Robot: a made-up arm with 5 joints. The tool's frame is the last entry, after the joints.
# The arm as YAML. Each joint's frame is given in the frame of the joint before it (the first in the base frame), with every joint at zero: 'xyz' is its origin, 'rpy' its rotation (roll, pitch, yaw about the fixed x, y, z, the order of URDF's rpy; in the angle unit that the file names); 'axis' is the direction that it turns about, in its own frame. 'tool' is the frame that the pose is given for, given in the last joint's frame.
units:
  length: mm
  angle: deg
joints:
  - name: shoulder
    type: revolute
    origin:
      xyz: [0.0, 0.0, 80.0]
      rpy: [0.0, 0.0, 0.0]
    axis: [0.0, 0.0, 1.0]
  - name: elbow
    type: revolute
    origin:
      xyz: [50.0, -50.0, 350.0]
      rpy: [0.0, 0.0, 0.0]
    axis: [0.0, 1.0, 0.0]
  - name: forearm
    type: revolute
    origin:
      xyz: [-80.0, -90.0, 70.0]
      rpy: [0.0, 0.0, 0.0]
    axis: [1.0, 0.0, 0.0]
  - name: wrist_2
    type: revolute
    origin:
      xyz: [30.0, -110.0, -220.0]
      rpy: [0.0, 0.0, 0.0]
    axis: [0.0, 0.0, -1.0]
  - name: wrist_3
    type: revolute
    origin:
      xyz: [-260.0, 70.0, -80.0]
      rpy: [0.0, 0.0, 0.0]
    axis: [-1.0, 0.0, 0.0]
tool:
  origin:
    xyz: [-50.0, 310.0, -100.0]
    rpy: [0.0, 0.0, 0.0]
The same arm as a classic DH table. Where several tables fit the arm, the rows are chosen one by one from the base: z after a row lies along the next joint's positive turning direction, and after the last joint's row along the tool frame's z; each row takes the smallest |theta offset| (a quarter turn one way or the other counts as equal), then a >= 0, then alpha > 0; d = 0 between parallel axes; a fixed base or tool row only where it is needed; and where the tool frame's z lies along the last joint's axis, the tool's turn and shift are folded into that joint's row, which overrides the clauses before.
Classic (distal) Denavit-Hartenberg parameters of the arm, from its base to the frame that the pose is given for. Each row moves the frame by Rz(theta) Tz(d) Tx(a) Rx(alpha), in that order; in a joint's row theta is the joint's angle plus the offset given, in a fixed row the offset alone. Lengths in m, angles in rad.
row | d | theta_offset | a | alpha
shoulder | 0.43 | 0 | 0.05 | -1.5708
elbow | -0.14 | -1.5708 | 0.07 | -1.5708
forearm | -0.05 | 1.5708 | 0.11 | -1.5708
wrist_2 | 0.3 | 0 | -0.07 | -1.5708
wrist_3 | 0.31 | 0 | -0.31 | -1.5708
tool (fixed) | -0.1 | 1.5708 | 0 | 0

